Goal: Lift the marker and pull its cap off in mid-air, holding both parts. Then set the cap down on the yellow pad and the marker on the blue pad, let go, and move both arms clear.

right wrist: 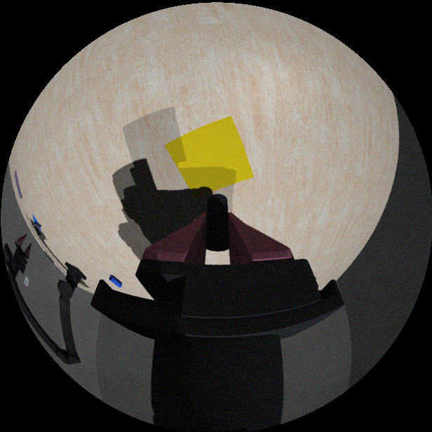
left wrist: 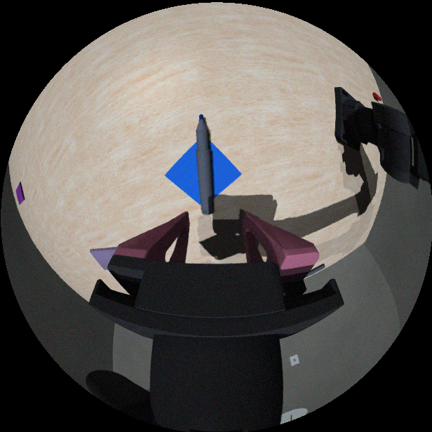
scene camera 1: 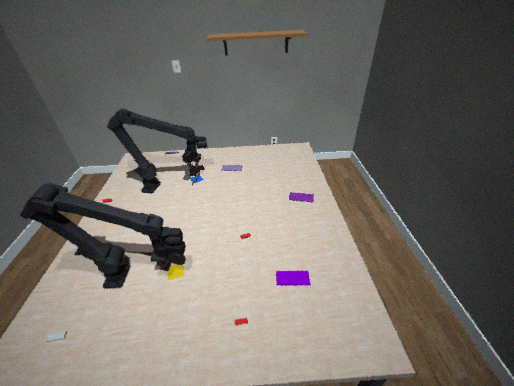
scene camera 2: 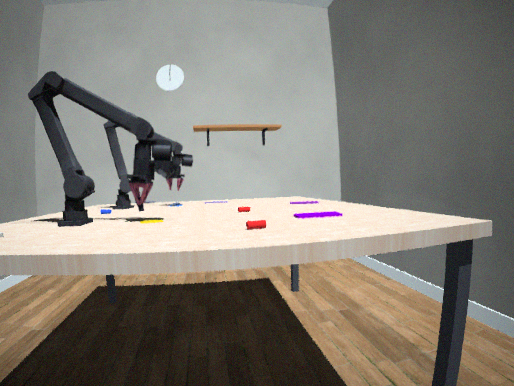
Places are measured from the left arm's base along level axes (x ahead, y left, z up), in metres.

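Pixels of known places: left gripper, fingertip midpoint: [scene camera 1: 193, 167] [scene camera 2: 174, 190]; right gripper, fingertip midpoint: [scene camera 1: 165, 264] [scene camera 2: 140, 204]; left arm's base at its link origin: [scene camera 1: 151, 187] [scene camera 2: 123, 208]; right arm's base at its link origin: [scene camera 1: 117, 276] [scene camera 2: 76, 224].
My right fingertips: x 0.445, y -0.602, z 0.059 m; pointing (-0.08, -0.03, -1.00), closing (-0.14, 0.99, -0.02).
Observation:
Ahead of a thing's pixels: the offset from my right fingertips to its top centre.
The grey marker {0.176 m back, 0.740 m left, 0.041 m down} [scene camera 1: 195, 178] [left wrist: 205, 170], with a blue tip, lies uncapped across the blue pad [left wrist: 227, 172]. My left gripper [scene camera 2: 175, 187] [left wrist: 215, 217] is open above the table beside the marker's rear end, and its fingers do not touch the marker. My right gripper [scene camera 2: 140, 201] [right wrist: 217, 218] is shut on the black cap {0.002 m back, 0.000 m left, 0.027 m up} [scene camera 2: 141, 207] [right wrist: 217, 235]. It holds the cap above the table, close to the near edge of the yellow pad {0.033 m ahead, 0.011 m left, 0.058 m down} [scene camera 1: 176, 272] [scene camera 2: 151, 221] [right wrist: 220, 145] in the right wrist view. The gripper's shadow covers part of that pad.
Red cylinders [scene camera 1: 245, 236] [scene camera 2: 256, 225] lie about the table. Purple plates {0.590 m ahead, 0.083 m left, 0.051 m down} [scene camera 1: 293, 278] [scene camera 2: 317, 215] lie toward the right in both scene views. A blue cylinder {0.344 m back, 0.280 m left, 0.038 m down} [scene camera 2: 105, 211] [right wrist: 115, 281] lies between the arm bases. A pale block {0.286 m back, 0.362 m right, 0.047 m down} [scene camera 1: 57, 336] is at the lower left.

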